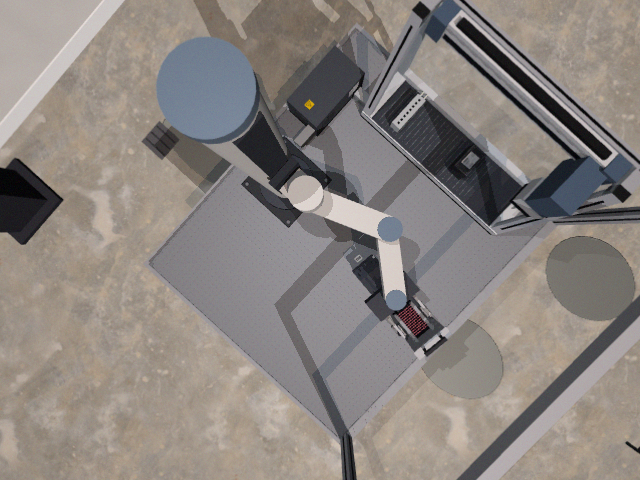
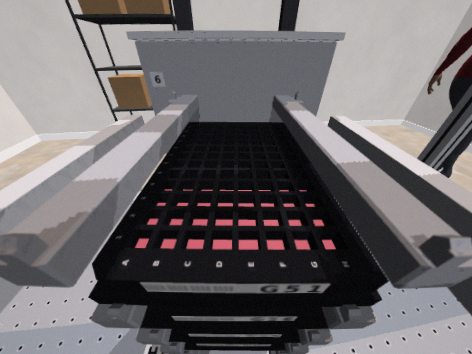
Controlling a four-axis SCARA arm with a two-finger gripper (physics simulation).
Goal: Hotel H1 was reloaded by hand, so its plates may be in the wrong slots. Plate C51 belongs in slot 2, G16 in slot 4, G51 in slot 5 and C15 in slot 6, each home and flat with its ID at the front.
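Note:
Plate G51, black with pink wells, lies level in hotel H1, its ID at the front. Its front edge is above a lower pair of rail ends. Another pair of rails runs along both sides, higher up, below the label 6 on the back wall. A plate lower down shows a blurred label that looks like G16; further label strips below it cannot be read. My gripper is open, one finger on each side of G51 and outside the rails, with a small gap.
A dark instrument stand is between the arm base and the hotel. A dark box with a yellow label is at the upper middle. A framed machine with a dark ribbed deck is at the upper right. A shelf rack stands behind the hotel.

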